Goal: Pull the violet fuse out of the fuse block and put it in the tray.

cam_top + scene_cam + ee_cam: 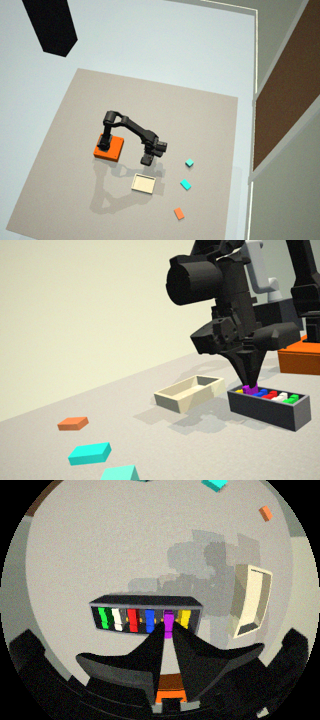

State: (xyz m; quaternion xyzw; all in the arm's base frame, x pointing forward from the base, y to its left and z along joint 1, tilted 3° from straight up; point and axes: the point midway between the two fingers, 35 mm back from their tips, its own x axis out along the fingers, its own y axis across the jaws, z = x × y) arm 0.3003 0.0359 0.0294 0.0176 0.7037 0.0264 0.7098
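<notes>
My gripper tip is now 20 mm short of the cream tray, 180 mm to the left of it and 40 mm above it. The rest, counted from my gripper tip: violet fuse 10 mm below.
</notes>
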